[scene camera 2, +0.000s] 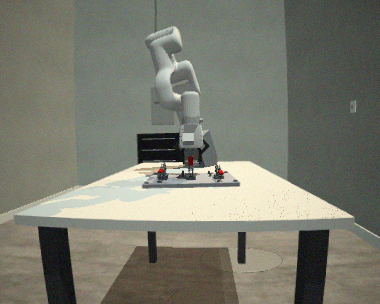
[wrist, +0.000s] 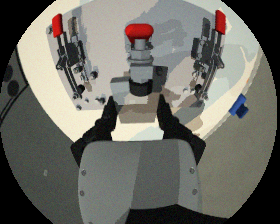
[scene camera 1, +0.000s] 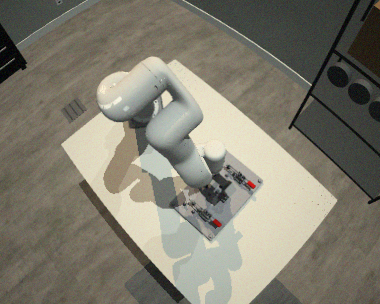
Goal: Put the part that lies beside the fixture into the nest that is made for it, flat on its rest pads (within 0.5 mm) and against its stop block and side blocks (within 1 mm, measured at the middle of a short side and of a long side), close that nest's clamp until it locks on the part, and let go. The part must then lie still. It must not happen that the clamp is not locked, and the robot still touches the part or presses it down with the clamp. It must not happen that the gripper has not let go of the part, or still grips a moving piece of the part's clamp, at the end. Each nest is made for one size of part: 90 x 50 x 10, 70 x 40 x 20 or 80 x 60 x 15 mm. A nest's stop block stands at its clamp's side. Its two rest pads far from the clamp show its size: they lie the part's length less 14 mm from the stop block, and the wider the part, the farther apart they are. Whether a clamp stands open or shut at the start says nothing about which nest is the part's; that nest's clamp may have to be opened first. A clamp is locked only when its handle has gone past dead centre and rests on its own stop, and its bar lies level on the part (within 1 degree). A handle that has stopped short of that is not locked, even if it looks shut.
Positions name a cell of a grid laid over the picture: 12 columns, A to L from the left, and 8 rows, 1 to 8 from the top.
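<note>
My gripper (scene camera 2: G5), it (wrist: F4) as well. Grey block part (wrist: F4). Grey fixture plate (scene camera 2: F5), it (wrist: E2) too.
</note>
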